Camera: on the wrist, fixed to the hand. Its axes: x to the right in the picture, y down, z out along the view.
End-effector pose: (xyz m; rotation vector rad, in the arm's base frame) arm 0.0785 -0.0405 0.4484 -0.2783 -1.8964 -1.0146
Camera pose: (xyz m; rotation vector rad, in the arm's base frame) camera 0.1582 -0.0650 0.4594 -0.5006 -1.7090 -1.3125
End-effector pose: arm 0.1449 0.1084 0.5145 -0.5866 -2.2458 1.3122
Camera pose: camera 0.2140 0.1561 0.5088 -0.7396 -2.4859 0.9490
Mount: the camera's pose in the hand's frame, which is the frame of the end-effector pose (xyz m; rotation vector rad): -0.0287 0.0352 -0.0708 -0.3378 0.0002 0.0310
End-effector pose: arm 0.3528 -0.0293 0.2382 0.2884 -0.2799 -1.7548
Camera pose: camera 0.4150 -0.0103 0.1849 0.0397 0.0146 -1.7378
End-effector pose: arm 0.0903 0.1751 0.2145 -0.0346 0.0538 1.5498
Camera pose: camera 0.0536 0.1432 0.1459 -0.3021 -0.2087 1.5754
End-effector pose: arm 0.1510 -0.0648 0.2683 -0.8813 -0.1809 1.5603
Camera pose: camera 0.1653 -0.1245 0.2108 -1.1510 -0.4420 1.5837
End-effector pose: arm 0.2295 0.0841 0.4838 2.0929 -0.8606 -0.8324
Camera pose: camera 0.2561 0.1136 0.5579 1.7802 -0.6958 -0.8933
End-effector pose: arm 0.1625 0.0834 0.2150 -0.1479 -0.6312 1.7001
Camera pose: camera 0.1692 0.0760 0.1315 -0.3986 -0.9171 1.6118
